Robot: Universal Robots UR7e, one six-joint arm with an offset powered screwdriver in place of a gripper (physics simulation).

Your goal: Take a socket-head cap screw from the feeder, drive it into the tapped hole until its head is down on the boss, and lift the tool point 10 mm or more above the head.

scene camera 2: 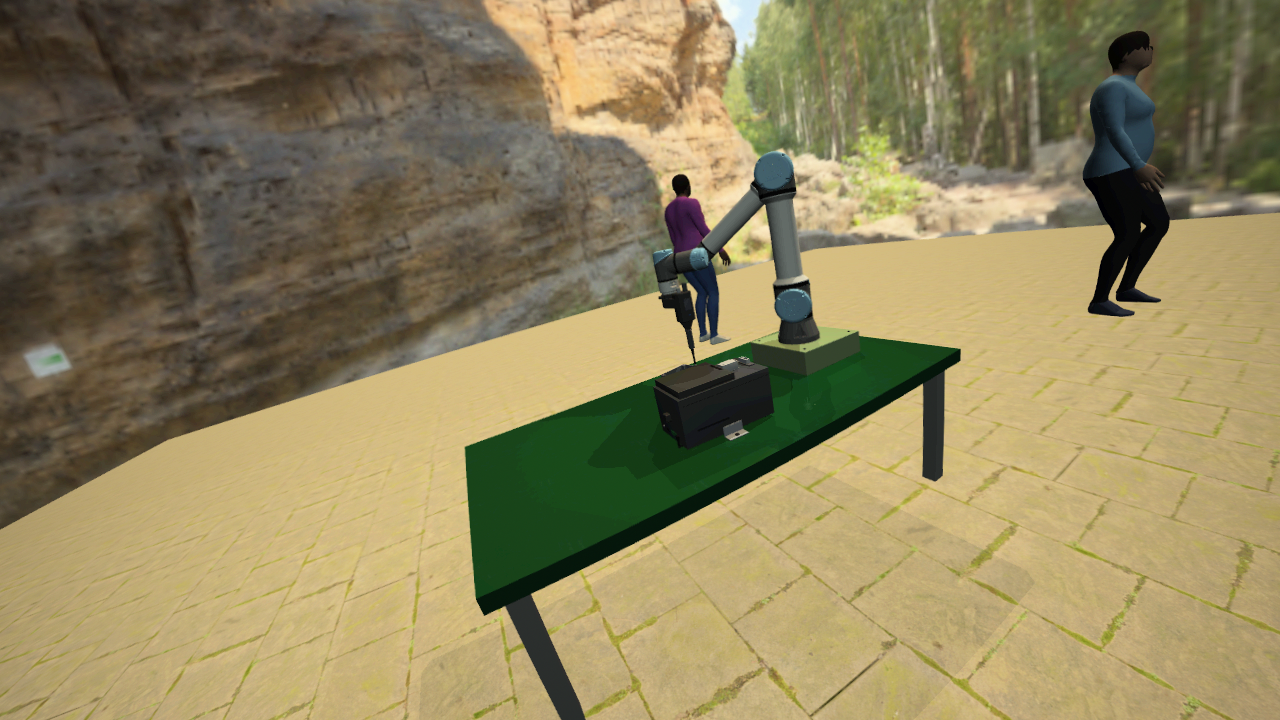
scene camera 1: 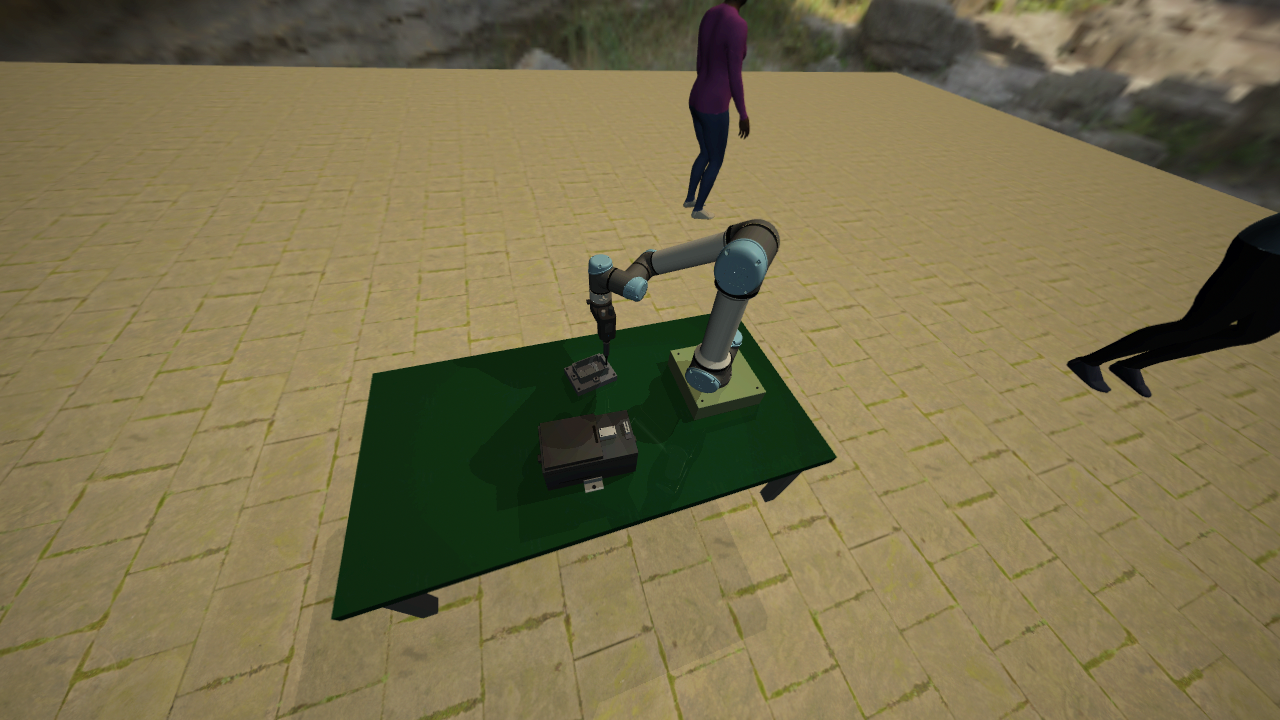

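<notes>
My screwdriver points down, with its tip at the right corner of the grey housing in scene camera 1. The housing is a small rectangular part with a raised, hollow middle, and it lies flat on the table. In scene camera 2 the black feeder hides the housing and the screwdriver's lowest end. The feeder is a black box nearer the camera, with a light plate on its top. The tapped hole, the boss and any screw at the tip are too small to tell. The tool has no fingers, so open or shut does not show.
The arm's base stands on a pale green block at the right of the green table. A metal bracket sticks out from the feeder's front. A person in purple stands behind the table.
</notes>
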